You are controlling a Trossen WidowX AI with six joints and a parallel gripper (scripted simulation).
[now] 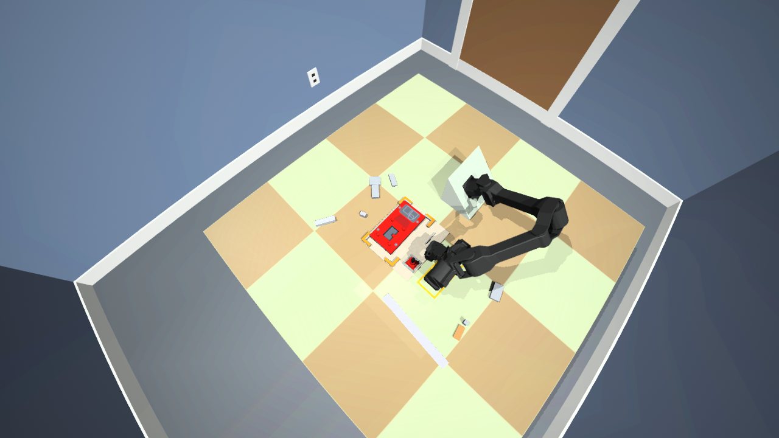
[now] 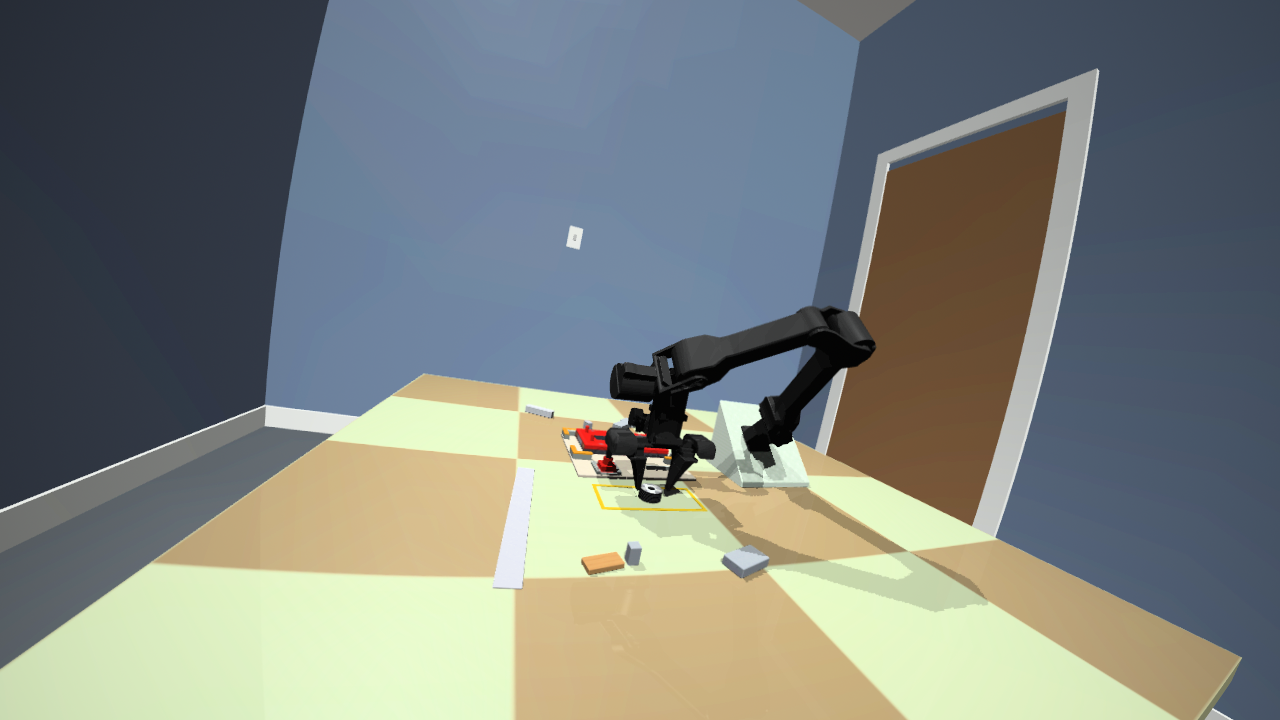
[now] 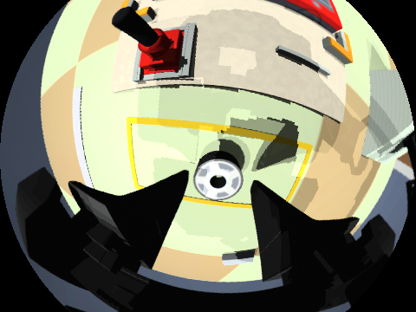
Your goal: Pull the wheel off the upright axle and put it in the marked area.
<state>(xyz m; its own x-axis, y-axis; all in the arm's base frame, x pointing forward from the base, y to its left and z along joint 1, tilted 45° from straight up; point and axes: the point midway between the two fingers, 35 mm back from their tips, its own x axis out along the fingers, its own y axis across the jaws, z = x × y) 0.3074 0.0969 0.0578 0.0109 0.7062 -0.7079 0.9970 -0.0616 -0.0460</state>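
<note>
Now: gripper tip 10 mm above the wheel. Also, from my gripper tip: orange block (140 mm ahead, 170 mm to the left, 10 mm below); then grey mount (50 mm ahead, 110 mm to the right, 20 mm above); then small grey block (100 mm ahead, 160 mm to the left).
</note>
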